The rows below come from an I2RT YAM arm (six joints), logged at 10 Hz.
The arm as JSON. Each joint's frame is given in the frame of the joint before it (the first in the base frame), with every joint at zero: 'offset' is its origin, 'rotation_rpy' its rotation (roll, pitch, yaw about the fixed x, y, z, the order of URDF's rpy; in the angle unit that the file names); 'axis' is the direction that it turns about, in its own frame. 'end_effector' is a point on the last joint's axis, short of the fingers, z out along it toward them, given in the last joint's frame.
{
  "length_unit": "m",
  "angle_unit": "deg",
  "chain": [
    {
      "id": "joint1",
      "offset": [
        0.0,
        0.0,
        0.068
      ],
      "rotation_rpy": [
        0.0,
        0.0,
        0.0
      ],
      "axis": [
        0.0,
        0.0,
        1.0
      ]
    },
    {
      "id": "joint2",
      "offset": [
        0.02,
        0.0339,
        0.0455
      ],
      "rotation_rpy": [
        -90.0,
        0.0,
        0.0
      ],
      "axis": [
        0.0,
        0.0,
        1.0
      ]
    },
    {
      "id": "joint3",
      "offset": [
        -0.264,
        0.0,
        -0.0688
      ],
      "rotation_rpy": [
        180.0,
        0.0,
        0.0
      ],
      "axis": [
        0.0,
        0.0,
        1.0
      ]
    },
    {
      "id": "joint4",
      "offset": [
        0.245,
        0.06,
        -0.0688
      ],
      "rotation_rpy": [
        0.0,
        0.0,
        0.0
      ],
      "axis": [
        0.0,
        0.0,
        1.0
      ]
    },
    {
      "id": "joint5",
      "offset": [
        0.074,
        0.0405,
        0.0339
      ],
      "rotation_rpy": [
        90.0,
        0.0,
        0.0
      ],
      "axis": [
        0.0,
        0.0,
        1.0
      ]
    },
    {
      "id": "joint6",
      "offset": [
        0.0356,
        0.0,
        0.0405
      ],
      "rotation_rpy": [
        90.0,
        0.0,
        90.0
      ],
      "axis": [
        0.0,
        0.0,
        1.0
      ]
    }
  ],
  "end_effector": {
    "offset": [
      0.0,
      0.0,
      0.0
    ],
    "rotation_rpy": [
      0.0,
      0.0,
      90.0
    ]
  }
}
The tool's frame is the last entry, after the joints.
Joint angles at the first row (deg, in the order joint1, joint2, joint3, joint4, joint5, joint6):
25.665, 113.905, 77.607, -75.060, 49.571, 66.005
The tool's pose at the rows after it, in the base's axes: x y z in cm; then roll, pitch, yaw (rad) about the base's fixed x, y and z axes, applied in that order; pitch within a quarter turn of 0, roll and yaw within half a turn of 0:
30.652 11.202 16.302 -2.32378 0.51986 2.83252
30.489 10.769 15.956 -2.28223 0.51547 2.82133
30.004 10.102 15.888 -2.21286 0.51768 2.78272
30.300 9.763 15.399 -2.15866 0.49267 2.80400
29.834 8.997 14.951 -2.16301 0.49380 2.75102
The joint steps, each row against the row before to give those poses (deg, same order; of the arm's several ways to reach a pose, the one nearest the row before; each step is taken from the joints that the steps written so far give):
-0.790, 0.877, -0.087, 0.004, 0.523, 0.260
-0.527, 1.053, 0.000, -2.630, 0.704, 2.720
-0.704, 1.490, 0.438, -6.564, 0.528, 6.847
-0.702, 1.936, 0.880, -2.146, 1.057, 0.379
-1.056, -0.254, -1.841, 0.000, -1.229, 2.270

